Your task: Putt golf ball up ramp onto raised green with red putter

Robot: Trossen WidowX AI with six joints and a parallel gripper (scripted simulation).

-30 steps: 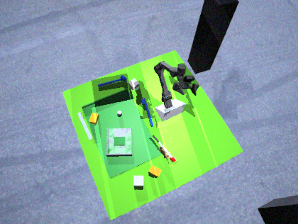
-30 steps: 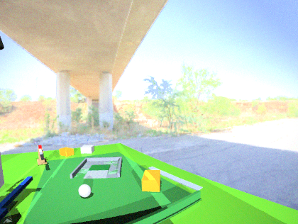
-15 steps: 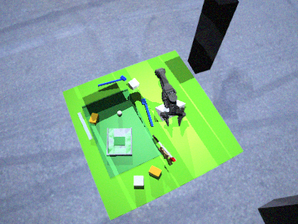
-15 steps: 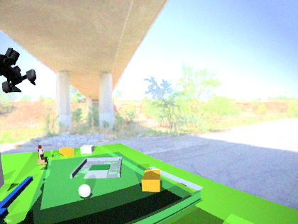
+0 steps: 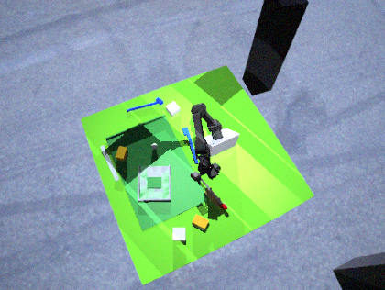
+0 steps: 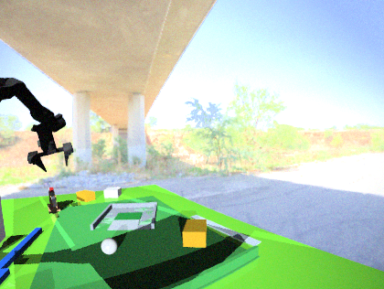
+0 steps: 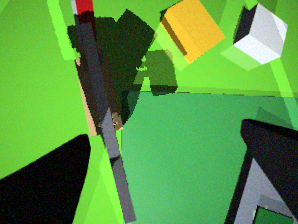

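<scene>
Now: gripper tip 140 mm above the red putter, 40 mm to the right of it and 40 mm past it. The rest, counted from my gripper tip: grey bar: 550 mm ahead, 430 mm to the right, 200 mm below; then wooden rack: 160 mm below, 60 mm to the left, 40 mm behind; then white golf ball: 430 mm to the right, 210 mm ahead, 170 mm below.
</scene>
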